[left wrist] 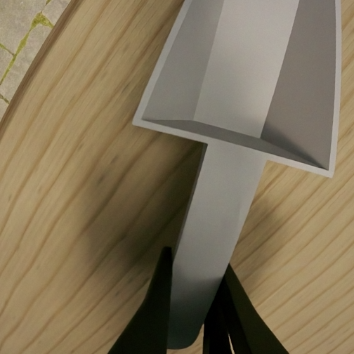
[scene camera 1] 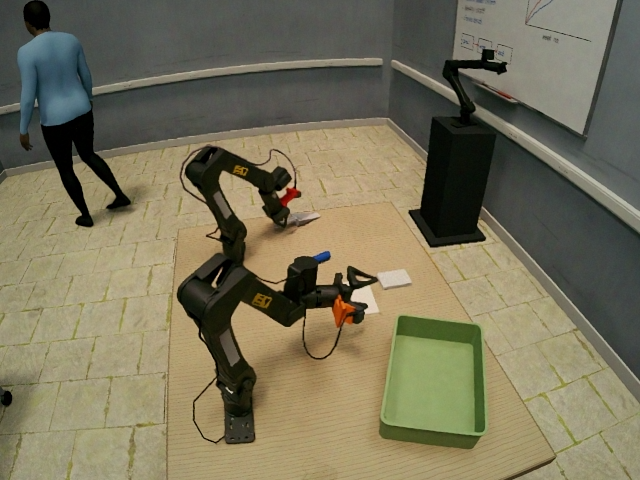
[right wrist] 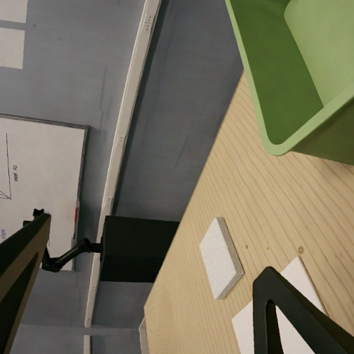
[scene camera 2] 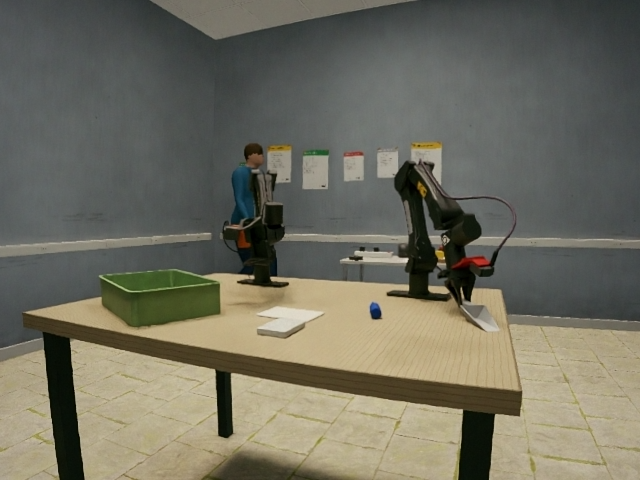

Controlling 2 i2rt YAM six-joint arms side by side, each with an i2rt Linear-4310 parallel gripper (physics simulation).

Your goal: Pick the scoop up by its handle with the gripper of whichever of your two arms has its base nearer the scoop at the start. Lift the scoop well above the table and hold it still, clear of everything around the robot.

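Note:
The grey scoop has an open tray-like blade and a flat, straight handle. Its blade is low at the table, near the table's right edge in scene camera 2. My left gripper is shut on the scoop's handle, with one finger on each side, near the handle's rounded end. In scene camera 1 the gripper and arm hide most of the handle. My right gripper is open and empty, above the table beside the white sheet.
A green bin, a white block, a white sheet and a blue object are on the table. A person and a black pedestal with an arm stand beyond it.

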